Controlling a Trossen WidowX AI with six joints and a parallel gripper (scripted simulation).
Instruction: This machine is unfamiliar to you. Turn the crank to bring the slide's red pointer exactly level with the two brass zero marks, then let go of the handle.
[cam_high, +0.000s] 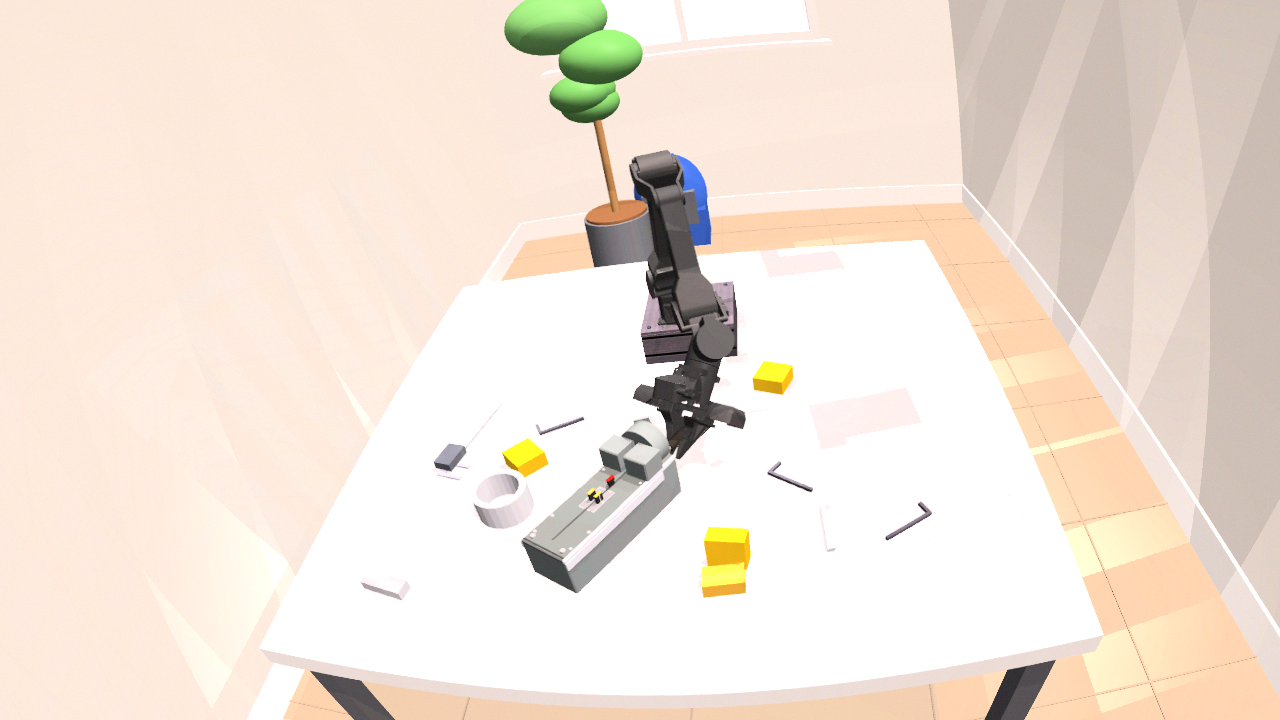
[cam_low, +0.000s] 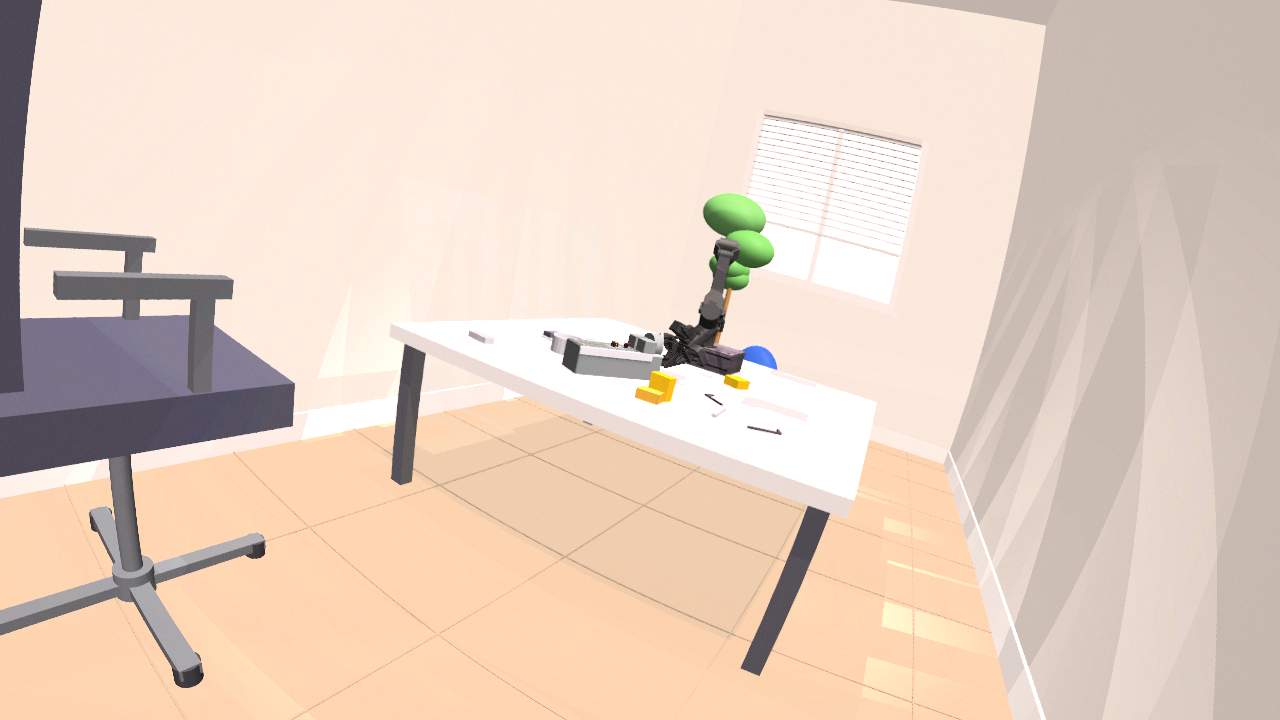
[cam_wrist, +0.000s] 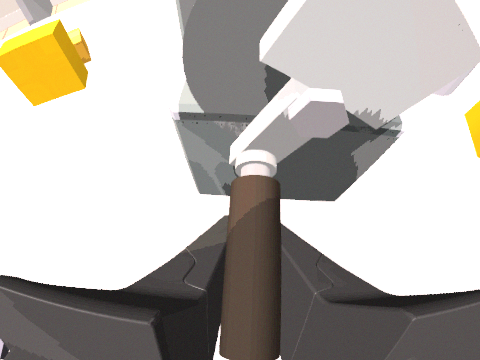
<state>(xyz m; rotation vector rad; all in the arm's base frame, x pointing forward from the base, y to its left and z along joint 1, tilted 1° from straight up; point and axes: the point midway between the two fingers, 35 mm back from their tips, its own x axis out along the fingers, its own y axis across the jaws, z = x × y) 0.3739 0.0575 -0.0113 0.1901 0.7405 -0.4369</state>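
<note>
The brown crank handle lies 20 mm behind my gripper tip, 10 mm to the left of it and 30 mm above it. From my gripper tip the other things lie so: red pointer 110 mm ahead, 70 mm to the right, 50 mm above.
</note>
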